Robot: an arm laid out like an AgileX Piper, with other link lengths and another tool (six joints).
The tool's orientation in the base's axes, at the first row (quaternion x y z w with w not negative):
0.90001, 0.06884, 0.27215, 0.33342
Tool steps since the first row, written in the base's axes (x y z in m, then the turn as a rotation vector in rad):
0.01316, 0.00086, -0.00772, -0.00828, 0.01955, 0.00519
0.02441, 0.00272, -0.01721, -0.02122, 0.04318, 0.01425
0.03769, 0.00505, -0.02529, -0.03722, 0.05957, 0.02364
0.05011, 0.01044, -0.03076, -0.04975, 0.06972, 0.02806
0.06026, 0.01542, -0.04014, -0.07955, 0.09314, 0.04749
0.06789, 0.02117, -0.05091, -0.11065, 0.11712, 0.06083
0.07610, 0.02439, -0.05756, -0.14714, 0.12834, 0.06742
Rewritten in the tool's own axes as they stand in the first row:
0.00792, -0.00634, 0.01143, 0.00130, -0.01123, -0.01870
0.01375, -0.01447, 0.02238, 0.00164, -0.02286, -0.04464
0.02206, -0.02217, 0.03327, -0.00267, -0.02854, -0.06834
0.03174, -0.03052, 0.04034, -0.00816, -0.03280, -0.08355
0.03765, -0.04091, 0.04888, -0.01748, -0.03669, -0.12493
0.04105, -0.05263, 0.05651, -0.03044, -0.04481, -0.16348
0.04600, -0.05982, 0.06328, -0.05482, -0.04713, -0.19349

